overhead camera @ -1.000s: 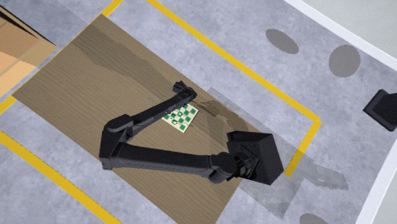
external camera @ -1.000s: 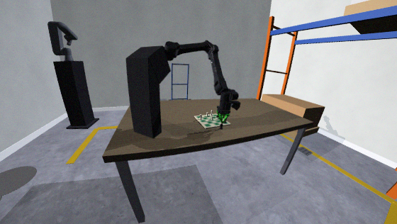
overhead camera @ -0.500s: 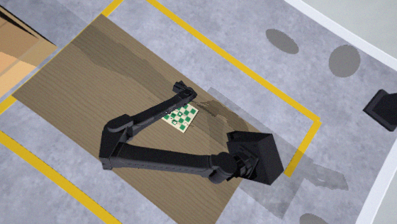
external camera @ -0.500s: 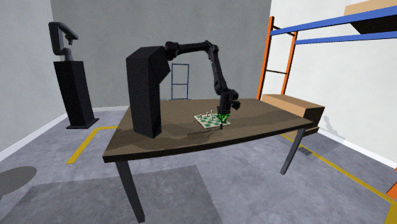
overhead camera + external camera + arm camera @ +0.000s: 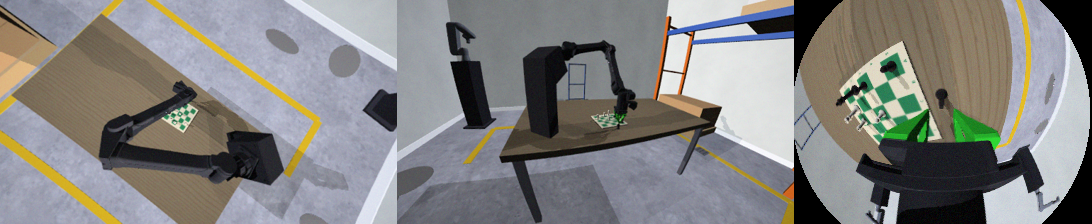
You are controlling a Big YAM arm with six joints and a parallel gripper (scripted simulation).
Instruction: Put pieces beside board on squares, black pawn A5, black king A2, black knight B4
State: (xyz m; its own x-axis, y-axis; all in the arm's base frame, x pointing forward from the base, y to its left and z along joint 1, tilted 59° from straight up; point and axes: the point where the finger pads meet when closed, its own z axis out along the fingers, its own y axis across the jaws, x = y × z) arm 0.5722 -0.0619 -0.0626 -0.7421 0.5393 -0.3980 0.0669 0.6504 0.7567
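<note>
Now: hand 14 cm to the right of the chessboard, 6 cm above it and 2 cm past it.
</note>
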